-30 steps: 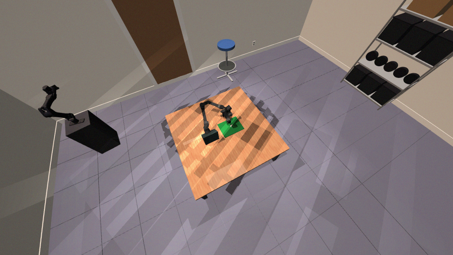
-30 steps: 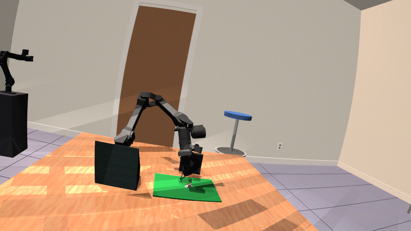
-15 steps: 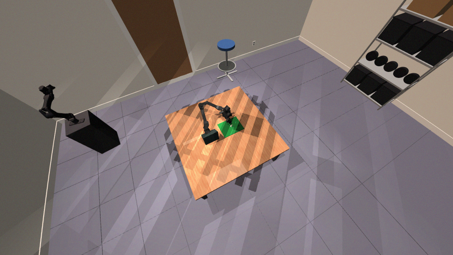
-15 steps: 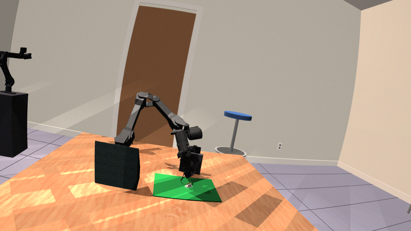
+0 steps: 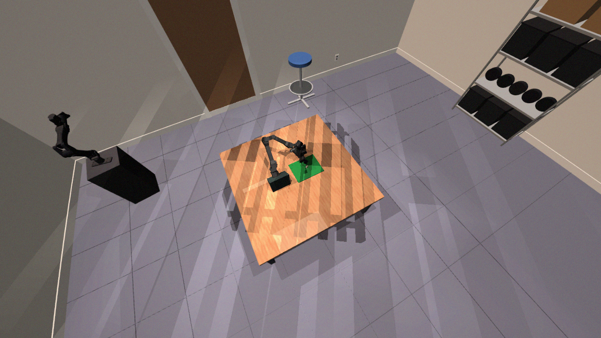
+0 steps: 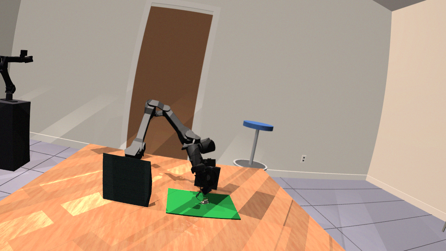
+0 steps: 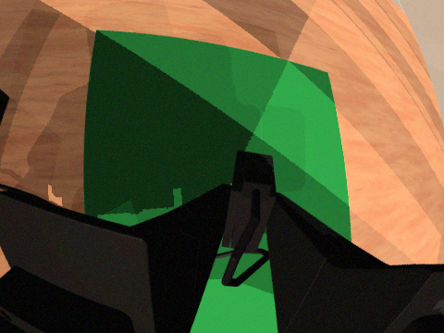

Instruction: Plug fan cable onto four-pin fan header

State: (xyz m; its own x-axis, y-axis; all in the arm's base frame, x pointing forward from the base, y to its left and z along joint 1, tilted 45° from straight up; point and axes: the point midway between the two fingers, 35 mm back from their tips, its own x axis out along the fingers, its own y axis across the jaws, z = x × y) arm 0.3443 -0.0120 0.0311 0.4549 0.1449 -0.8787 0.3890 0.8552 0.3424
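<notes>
My gripper tip is 7 cm above the four-pin header, 3 cm to the left of it and 1 cm past it. The rest, counted from my gripper tip: dark fan plug 1 cm below; then green board 8 cm below, 4 cm to the right, 3 cm behind; then black fan 15 cm to the left, 4 cm ahead, 1 cm below.
</notes>
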